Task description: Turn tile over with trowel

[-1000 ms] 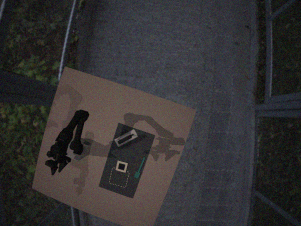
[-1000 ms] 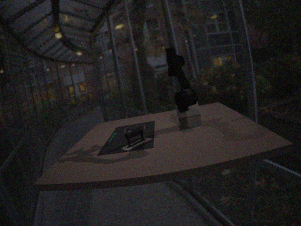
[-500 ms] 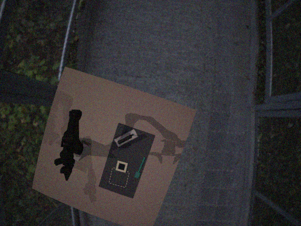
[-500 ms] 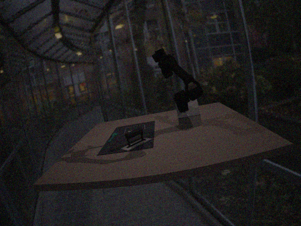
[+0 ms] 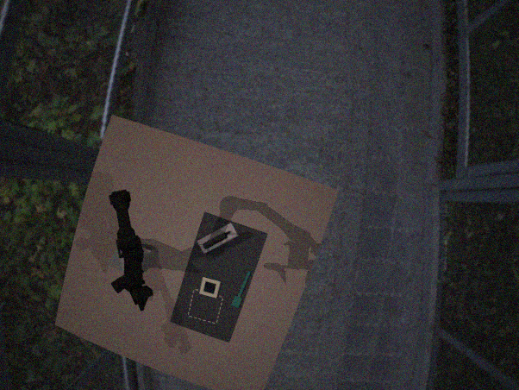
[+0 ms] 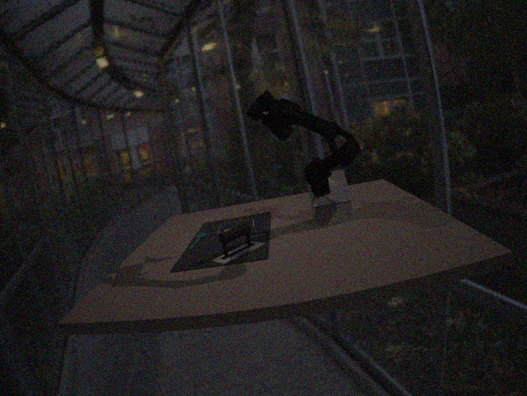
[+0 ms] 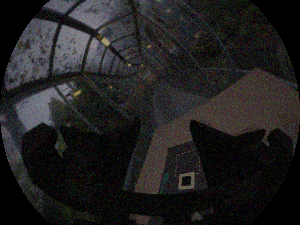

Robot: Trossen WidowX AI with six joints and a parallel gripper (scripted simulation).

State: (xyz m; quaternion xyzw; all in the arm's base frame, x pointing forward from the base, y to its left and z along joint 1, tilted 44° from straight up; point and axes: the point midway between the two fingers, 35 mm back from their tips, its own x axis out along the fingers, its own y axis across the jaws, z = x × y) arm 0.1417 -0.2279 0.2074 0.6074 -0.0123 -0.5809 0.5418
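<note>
The dark mat is 22 cm ahead of my gripper tip, 4 cm to the left of it and 44 cm below it. Round my gripper tip: green trowel 36 cm ahead, 1 cm to the left, 42 cm below; then tile 20 cm ahead, 1 cm to the right, 42 cm below.
</note>
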